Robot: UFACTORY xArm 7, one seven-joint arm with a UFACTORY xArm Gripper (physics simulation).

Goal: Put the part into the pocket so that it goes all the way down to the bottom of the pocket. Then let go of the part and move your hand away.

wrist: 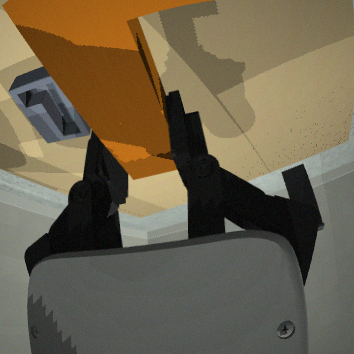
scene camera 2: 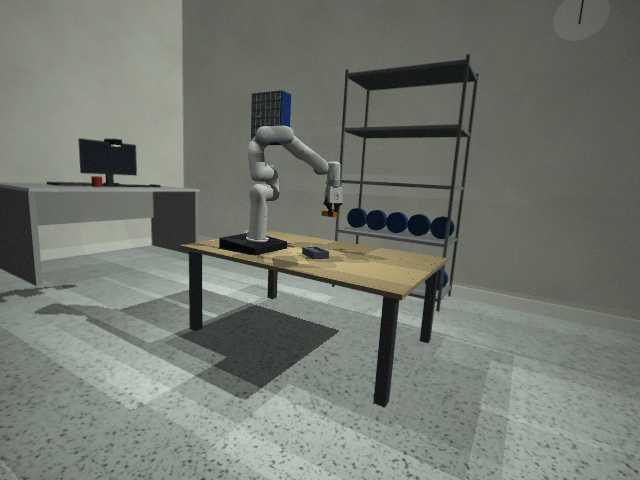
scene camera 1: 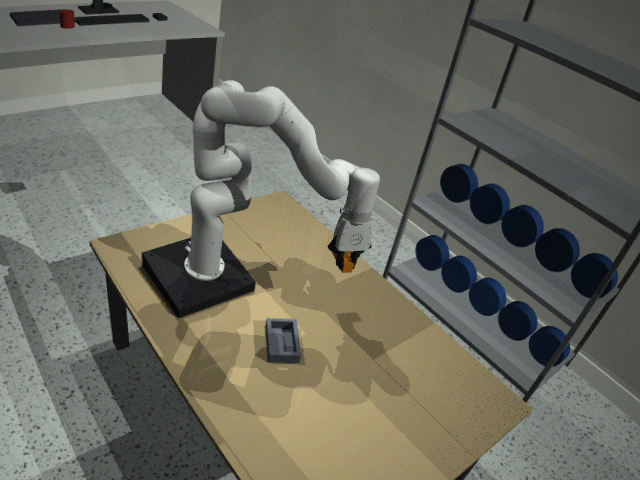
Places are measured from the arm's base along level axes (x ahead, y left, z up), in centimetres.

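Where they show: gripper, fingertip midpoint: (wrist: 144,118) (scene camera 2: 332,215) (scene camera 1: 345,266); arm's base at its link origin: (scene camera 2: 257,239) (scene camera 1: 204,266).
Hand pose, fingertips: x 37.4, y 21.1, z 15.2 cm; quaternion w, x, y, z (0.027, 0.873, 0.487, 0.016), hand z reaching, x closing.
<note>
Each offset is from my fingertips to the centre of the thing. Level surfaces: height alone.
The orange part @(dx -2.2, dy +3.1, dz +0.8 cm) (scene camera 1: 346,266) (scene camera 2: 327,213) (wrist: 105,90) is held high above the table, well apart from it. My gripper (scene camera 1: 347,257) (scene camera 2: 333,210) (wrist: 144,118) points down and is shut on the part; in the wrist view a black finger stands on each side of it. The part reaches out of the wrist view at the top. The grey-blue block with the pocket @(dx -1.3, dy -21.2, dz -18.1 cm) (scene camera 1: 282,357) (scene camera 2: 315,253) (wrist: 39,121) lies on the table, to the left of and below the gripper in scene camera 1. Its recess has an angular, stepped outline. In the wrist view the part hides some of its right edge.
The wooden table @(dz -20.0 cm) (scene camera 1: 310,439) (scene camera 2: 361,273) carries the block and the arm's black base plate (scene camera 1: 168,289) (scene camera 2: 232,243). A grey shelf rack (scene camera 1: 547,160) (scene camera 2: 408,74) with blue discs (scene camera 1: 489,203) (scene camera 2: 397,222) stands beyond the table's far side. A desk (scene camera 1: 118,33) (scene camera 2: 103,207) stands further off at left.
</note>
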